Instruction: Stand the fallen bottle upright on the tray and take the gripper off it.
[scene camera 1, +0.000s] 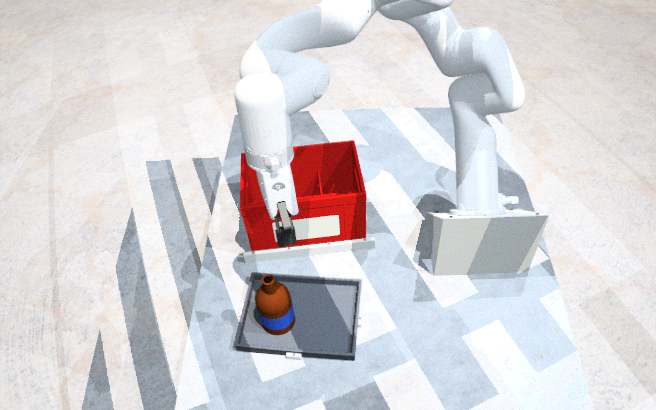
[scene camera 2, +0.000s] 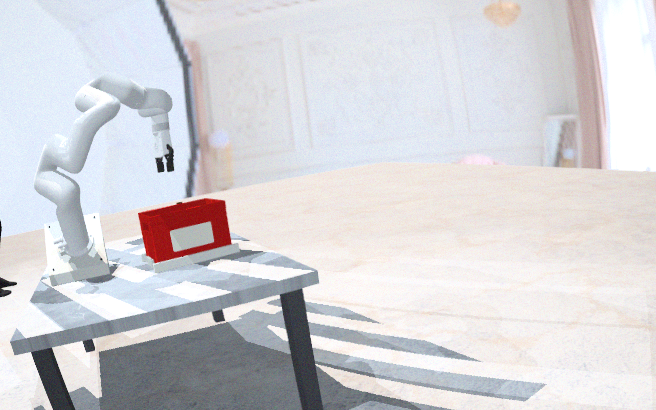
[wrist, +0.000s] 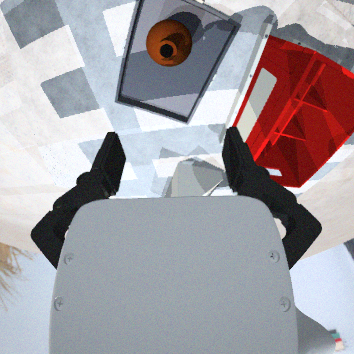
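Where they show: gripper, fingertip midpoint: (scene camera 1: 281, 225) (scene camera 2: 166, 172) (wrist: 171, 141); arm's base, origin of the base link: (scene camera 1: 477, 213) (scene camera 2: 77, 242).
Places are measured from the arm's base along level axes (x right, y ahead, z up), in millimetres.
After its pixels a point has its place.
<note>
A brown bottle (scene camera 1: 275, 305) @(z -6, x -183, y 457 mm) (wrist: 169, 42) @(z 42, x -151, y 475 mm) with a blue band stands upright on the dark grey tray (scene camera 1: 324, 356) @(z -107, x -254, y 371 mm) (wrist: 153, 111) @(z -94, x -169, y 296 mm), near one side of it. Its open mouth faces up. The bottle and the tray do not show in the second scene view. My gripper (scene camera 1: 286, 244) (scene camera 2: 165, 171) @(z 173, x -135, y 422 mm) (wrist: 171, 141) @(z 173, x -135, y 422 mm) is open and empty, with its fingers wide apart in the wrist view. It is high above the table, apart from the bottle, and in the first scene view it shows in front of the red crate.
A red crate (scene camera 1: 305, 202) @(z 54, x 33, y 381 mm) (scene camera 2: 221, 224) @(z -16, x 216, y 502 mm) (wrist: 247, 115) @(z -37, x 34, y 361 mm) with dividers stands beside the tray, with a pale rail (scene camera 1: 310, 250) @(z -97, x 22, y 383 mm) (scene camera 2: 195, 259) @(z -105, x 231, y 384 mm) along its tray side. The arm's base block (scene camera 1: 457, 245) @(z -8, x -77, y 66 mm) stands on the table (scene camera 2: 165, 315) @(z -136, x 584, y 175 mm) (scene camera 1: 400, 350) @(z -117, x -253, y 213 mm).
</note>
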